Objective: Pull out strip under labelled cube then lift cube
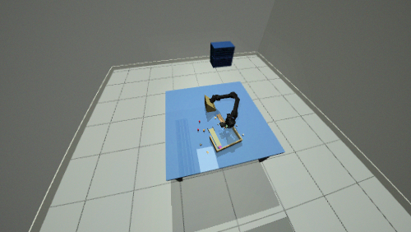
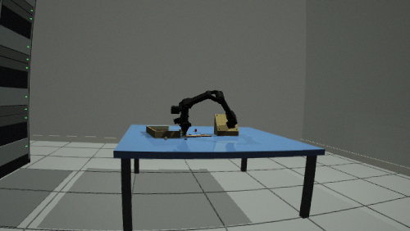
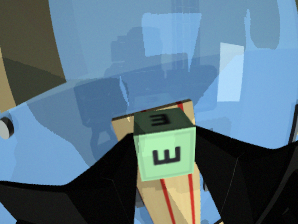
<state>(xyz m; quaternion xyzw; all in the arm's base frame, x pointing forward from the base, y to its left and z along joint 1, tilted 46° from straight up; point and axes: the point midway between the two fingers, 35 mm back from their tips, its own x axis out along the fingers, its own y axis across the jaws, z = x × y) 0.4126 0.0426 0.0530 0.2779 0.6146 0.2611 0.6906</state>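
My gripper tip is 100 mm past the orange strip, 10 mm to the left of it and 10 mm above it.
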